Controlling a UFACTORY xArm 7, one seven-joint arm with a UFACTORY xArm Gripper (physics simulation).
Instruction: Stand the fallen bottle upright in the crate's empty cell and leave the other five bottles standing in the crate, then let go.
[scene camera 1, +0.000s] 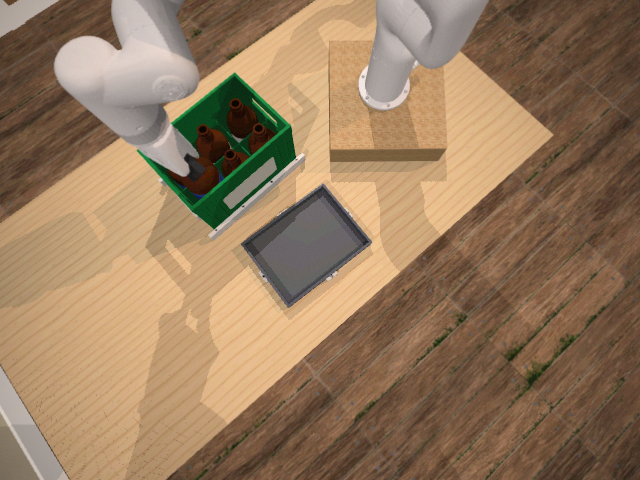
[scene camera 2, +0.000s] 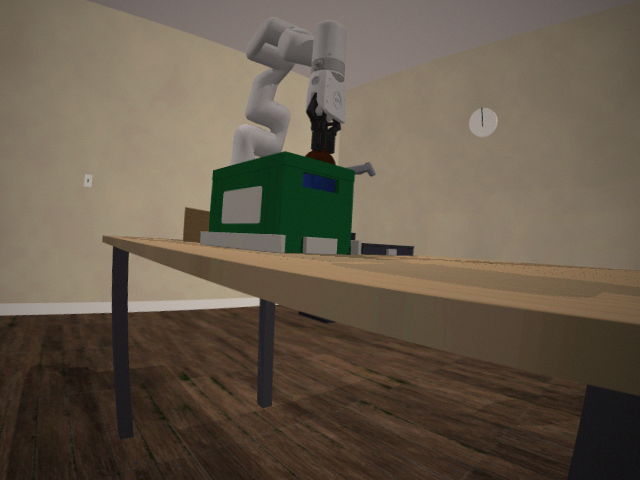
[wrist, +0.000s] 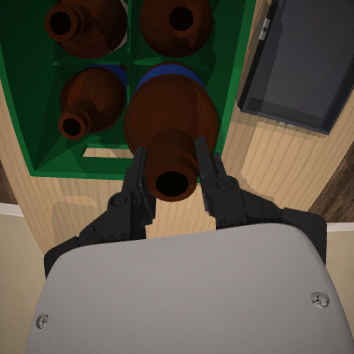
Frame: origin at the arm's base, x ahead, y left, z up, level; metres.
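Seen in the pictures: gripper, fingertip midpoint: (scene camera 1: 190, 171) (scene camera 2: 322, 151) (wrist: 173, 158); arm's base, origin of the base link: (scene camera 1: 383, 86).
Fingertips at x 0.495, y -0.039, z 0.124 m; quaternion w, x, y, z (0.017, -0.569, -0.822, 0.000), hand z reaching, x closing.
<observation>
Pixels of each thing's top centre, then the offset from my fingertips to it. "spot": a spot on its surface instead. Level surfaces: height alone.
- green crate, middle of its top: (wrist: 111, 15) (scene camera 2: 279, 169) (scene camera 1: 214, 138) dz -0.037, dx -0.081, dy -0.054 m
- brown bottle with a blue label, middle of its top: (wrist: 175, 183) (scene camera 1: 186, 159) (scene camera 2: 320, 135) dz +0.037, dx -0.009, dy -0.002 m
- grey tray, surface spot: (wrist: 305, 65) spot: dz -0.207, dx -0.079, dy +0.213 m
- table, its level: dz -0.212 m
The green crate (scene camera 1: 287, 146) (scene camera 2: 316, 217) (wrist: 52, 166) stands on the table. My gripper (scene camera 1: 194, 166) (scene camera 2: 324, 148) (wrist: 173, 158) is shut on the neck of a brown bottle with a blue label (scene camera 1: 205, 181) (scene camera 2: 320, 156) (wrist: 170, 112). The held bottle is roughly upright, mostly inside the corner cell on the grey tray's side; its shoulder shows just above the rim in scene camera 2. Its base is hidden, so I cannot tell whether it touches the crate floor. Standing bottles (scene camera 1: 241, 121) (scene camera 1: 211, 143) (scene camera 1: 261, 138) (scene camera 1: 232, 164) (wrist: 97, 102) fill other cells; one is mostly hidden behind my gripper in scene camera 1.
A grey tray (scene camera 1: 310, 248) (wrist: 305, 65) lies beside the crate. White strips (scene camera 1: 258, 196) (scene camera 2: 242, 241) run along the crate's foot. The arm's wooden base block (scene camera 1: 387, 136) stands on the table (scene camera 1: 268, 351). The crate's walls and dividers surround the held bottle.
</observation>
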